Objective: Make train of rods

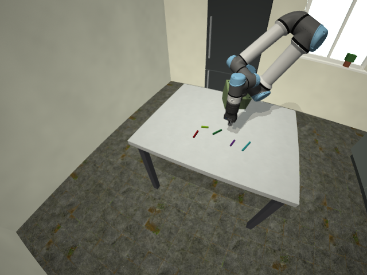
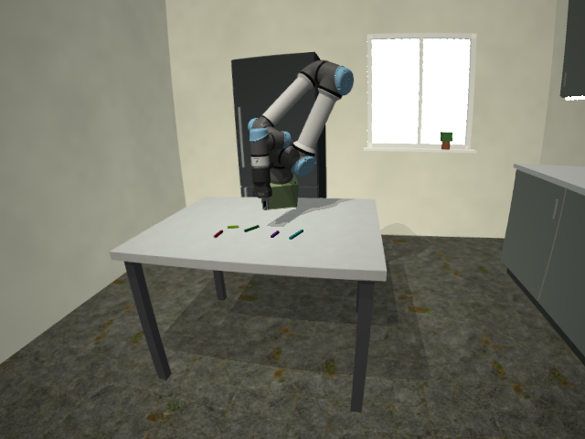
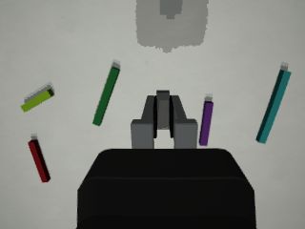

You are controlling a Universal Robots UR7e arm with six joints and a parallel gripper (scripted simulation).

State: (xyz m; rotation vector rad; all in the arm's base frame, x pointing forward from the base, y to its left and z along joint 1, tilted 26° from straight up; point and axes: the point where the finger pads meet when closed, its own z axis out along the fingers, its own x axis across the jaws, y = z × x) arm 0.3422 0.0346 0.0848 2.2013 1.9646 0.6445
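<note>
Now: hand 11 cm above the green rod, 7 cm to the left of it and 1 cm short of it. Round my hand: turquoise rod: 14 cm to the left, 11 cm below, 4 cm ahead; then grey rod: 1 cm below; then purple rod: 11 cm below, 5 cm to the left, 5 cm ahead.
</note>
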